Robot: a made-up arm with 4 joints.
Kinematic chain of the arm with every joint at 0, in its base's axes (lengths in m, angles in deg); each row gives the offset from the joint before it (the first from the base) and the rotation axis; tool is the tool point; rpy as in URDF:
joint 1: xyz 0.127 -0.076 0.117 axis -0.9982 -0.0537 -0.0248
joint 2: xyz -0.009 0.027 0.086 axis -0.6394 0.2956 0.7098
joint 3: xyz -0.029 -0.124 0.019 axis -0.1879 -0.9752 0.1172
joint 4: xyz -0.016 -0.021 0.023 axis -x
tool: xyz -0.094 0.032 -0.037 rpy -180 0 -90
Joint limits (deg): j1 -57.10..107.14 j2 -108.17..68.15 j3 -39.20..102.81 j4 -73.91..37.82
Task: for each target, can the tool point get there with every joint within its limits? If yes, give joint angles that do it. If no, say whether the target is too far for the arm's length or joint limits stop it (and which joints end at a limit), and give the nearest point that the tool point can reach.
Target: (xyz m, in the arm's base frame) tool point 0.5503 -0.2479 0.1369
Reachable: no: too far | nearest point 0.2722 -0.2168 0.1278 | short by 0.280 m
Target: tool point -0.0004 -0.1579 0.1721
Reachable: yes | joints 29.45 -7.15 34.67 23.27
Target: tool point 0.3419 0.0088 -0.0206
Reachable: no: joint limits stop it (at a limit: joint 2, joint 3) | nearest point 0.1427 -0.0143 -0.0013 | short by 0.201 m
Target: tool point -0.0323 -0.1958 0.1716
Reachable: yes | joints -43.71 -20.00 -26.25 -14.53
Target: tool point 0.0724 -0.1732 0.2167
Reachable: yes | joints 33.84 14.63 63.39 8.13
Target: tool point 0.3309 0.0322 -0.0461
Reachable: no: joint limits stop it (at a limit: joint 2, joint 3) | nearest point 0.1405 -0.0044 -0.0052 | short by 0.198 m
